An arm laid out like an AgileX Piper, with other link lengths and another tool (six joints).
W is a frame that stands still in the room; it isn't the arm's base.
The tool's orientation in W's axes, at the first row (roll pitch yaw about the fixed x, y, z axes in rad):
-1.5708 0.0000 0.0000
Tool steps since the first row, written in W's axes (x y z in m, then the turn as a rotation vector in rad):
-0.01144 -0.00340 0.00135 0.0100 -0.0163 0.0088
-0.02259 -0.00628 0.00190 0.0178 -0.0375 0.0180
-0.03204 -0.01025 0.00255 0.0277 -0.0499 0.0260
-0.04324 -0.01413 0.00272 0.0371 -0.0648 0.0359
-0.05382 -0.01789 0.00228 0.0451 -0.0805 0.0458
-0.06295 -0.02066 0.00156 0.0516 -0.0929 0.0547
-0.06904 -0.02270 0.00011 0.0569 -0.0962 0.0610
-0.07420 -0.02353 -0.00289 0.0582 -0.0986 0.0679
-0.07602 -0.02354 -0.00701 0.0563 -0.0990 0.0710
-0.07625 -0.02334 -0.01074 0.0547 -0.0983 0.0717
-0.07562 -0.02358 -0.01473 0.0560 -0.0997 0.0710
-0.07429 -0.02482 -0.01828 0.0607 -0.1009 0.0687
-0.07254 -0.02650 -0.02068 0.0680 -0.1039 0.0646
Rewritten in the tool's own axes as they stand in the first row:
-0.01144 -0.00135 -0.00340 0.0100 -0.0088 -0.0163
-0.02259 -0.00190 -0.00628 0.0178 -0.0180 -0.0375
-0.03204 -0.00255 -0.01025 0.0277 -0.0260 -0.0499
-0.04324 -0.00272 -0.01413 0.0371 -0.0359 -0.0648
-0.05382 -0.00228 -0.01789 0.0451 -0.0458 -0.0805
-0.06295 -0.00156 -0.02066 0.0516 -0.0547 -0.0929
-0.06904 -0.00011 -0.02270 0.0569 -0.0610 -0.0962
-0.07420 0.00289 -0.02353 0.0582 -0.0679 -0.0986
-0.07602 0.00701 -0.02354 0.0563 -0.0710 -0.0990
-0.07625 0.01074 -0.02334 0.0547 -0.0717 -0.0983
-0.07562 0.01473 -0.02358 0.0560 -0.0710 -0.0997
-0.07429 0.01828 -0.02482 0.0607 -0.0687 -0.1009
-0.07254 0.02068 -0.02650 0.0680 -0.0646 -0.1039

